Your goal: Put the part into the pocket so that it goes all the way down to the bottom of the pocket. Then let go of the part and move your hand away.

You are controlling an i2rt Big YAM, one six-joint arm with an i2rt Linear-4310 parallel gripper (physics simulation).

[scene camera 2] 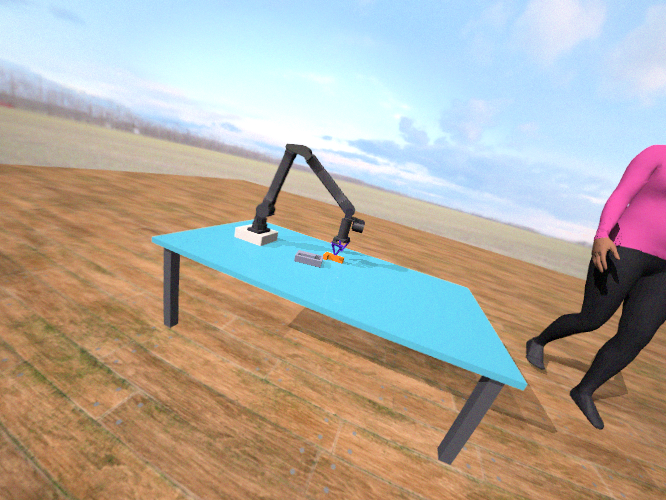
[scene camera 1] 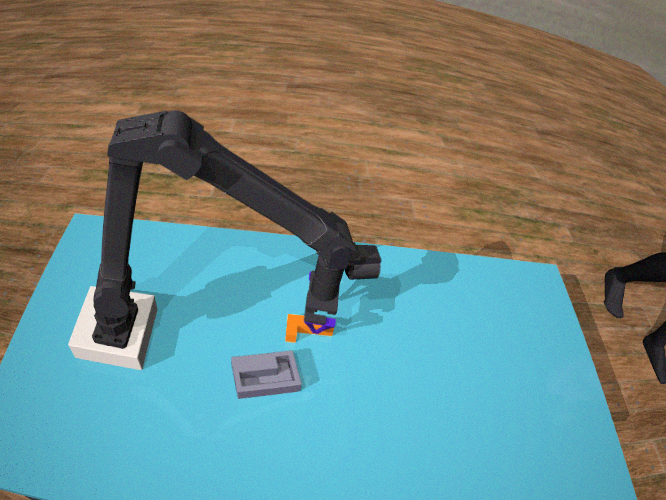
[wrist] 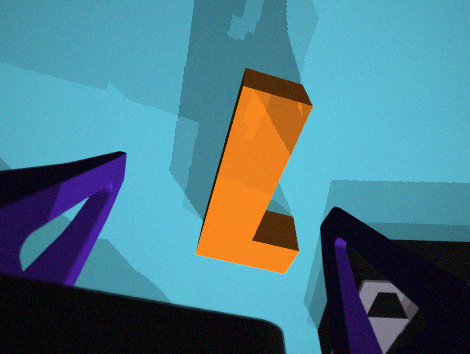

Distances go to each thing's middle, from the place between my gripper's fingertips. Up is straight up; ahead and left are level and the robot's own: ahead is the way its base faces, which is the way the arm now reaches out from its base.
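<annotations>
Orange L-shaped block (wrist: pixel 269 115): 2 cm to the right of my hand, 1 cm behind it, 3 cm below it. Grey pocket block (scene camera 1: pixel 257 375): likewise 3 cm below my hand, 16 cm to the right of it and 10 cm behind it.
</annotations>
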